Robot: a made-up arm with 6 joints.
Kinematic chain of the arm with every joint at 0, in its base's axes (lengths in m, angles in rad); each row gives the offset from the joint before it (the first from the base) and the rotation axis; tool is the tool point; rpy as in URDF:
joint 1: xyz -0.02 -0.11 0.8 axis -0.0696 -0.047 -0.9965
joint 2: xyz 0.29 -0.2 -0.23 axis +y
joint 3: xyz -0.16 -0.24 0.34 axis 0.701 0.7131 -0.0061
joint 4: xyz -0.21 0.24 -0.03 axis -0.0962 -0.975 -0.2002
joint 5: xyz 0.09 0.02 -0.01 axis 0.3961 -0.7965 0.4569
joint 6: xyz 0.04 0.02 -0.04 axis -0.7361 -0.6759 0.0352
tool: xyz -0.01 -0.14 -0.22 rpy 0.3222 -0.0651 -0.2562
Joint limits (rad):
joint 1: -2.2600..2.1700
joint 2: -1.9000..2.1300
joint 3: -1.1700..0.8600
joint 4: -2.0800..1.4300
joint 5: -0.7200..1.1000
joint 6: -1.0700..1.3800
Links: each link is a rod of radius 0.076 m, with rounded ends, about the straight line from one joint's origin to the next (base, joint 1, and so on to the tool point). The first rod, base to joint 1, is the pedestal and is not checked.
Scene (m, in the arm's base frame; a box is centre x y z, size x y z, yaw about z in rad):
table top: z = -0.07
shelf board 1: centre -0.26 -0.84 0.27 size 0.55 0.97 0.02 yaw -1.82
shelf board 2: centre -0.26 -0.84 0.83 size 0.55 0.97 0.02 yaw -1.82
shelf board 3: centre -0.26 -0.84 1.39 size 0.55 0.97 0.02 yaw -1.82
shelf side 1: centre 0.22 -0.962 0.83 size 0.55 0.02 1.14 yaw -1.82
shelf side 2: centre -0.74 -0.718 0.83 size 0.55 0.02 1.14 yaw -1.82
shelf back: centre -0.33 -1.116 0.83 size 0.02 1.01 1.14 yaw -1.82
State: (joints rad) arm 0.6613 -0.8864 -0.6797 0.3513 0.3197 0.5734
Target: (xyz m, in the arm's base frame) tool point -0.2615 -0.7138 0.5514
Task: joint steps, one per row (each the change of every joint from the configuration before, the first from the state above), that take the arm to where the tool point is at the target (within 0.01 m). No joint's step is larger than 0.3 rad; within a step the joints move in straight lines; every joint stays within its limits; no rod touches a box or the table.
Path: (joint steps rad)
1: 0.0432 -0.0456 -0.1278 -0.2287 -0.1479 -0.1370
2: 0.0433 -0.0456 -0.1277 -0.2286 -0.1480 -0.1370
3: 0.0432 -0.0456 -0.1278 -0.2287 -0.1479 -0.1370

